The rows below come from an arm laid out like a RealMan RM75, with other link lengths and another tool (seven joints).
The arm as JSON. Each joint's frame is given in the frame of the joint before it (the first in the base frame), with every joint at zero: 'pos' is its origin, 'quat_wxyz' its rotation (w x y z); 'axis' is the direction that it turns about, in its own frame. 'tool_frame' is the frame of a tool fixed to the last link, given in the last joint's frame.
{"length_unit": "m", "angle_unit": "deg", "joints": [
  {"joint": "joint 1", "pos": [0.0, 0.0, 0.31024], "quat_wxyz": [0.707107, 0.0, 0.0, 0.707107], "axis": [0.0, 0.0, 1.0]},
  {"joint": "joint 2", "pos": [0.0, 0.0, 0.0], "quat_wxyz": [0.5, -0.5, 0.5, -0.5], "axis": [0.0, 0.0, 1.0]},
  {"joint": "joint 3", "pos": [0.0, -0.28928, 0.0], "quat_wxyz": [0.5, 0.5, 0.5, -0.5], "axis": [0.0, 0.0, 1.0]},
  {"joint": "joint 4", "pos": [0.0, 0.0, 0.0], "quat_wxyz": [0.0, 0.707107, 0.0, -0.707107], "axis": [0.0, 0.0, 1.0]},
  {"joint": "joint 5", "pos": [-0.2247, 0.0, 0.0], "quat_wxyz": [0.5, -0.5, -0.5, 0.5], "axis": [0.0, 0.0, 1.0]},
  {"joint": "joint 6", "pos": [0.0, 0.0, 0.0], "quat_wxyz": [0.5, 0.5, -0.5, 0.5], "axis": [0.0, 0.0, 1.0]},
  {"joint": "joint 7", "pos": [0.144, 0.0, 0.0], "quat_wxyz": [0.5, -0.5, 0.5, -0.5], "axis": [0.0, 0.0, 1.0]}
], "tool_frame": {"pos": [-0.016, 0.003, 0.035], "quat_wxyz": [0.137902, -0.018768, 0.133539, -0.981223]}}
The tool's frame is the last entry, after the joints.
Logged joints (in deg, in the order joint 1, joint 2, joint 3, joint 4, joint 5, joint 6, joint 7), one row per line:
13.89, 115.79, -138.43, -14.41, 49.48, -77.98, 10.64
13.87, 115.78, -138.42, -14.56, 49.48, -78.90, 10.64
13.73, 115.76, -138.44, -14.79, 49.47, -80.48, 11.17
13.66, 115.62, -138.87, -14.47, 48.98, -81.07, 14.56
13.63, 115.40, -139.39, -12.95, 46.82, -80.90, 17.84
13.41, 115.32, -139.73, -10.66, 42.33, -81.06, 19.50
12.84, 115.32, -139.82, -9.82, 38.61, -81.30, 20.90
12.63, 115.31, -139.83, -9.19, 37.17, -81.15, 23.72
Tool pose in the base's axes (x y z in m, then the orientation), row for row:
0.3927, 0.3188, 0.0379, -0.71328, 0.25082, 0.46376, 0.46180
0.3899, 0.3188, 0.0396, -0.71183, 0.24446, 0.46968, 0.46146
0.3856, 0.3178, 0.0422, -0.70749, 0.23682, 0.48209, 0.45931
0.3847, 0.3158, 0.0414, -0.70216, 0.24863, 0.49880, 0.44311
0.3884, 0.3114, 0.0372, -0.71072, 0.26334, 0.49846, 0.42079
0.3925, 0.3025, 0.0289, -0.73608, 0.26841, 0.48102, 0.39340
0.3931, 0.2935, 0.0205, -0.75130, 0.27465, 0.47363, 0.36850
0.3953, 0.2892, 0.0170, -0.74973, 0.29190, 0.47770, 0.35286
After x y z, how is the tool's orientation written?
As a quaternion, x y z w.
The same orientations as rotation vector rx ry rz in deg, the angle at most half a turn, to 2 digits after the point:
-100.51, 35.35, 65.35
-100.33, 34.45, 66.20
-99.81, 33.41, 68.01
-99.78, 35.33, 70.88
-102.03, 37.80, 71.56
-107.02, 39.02, 69.94
-110.52, 40.40, 69.67
-111.12, 43.26, 70.80

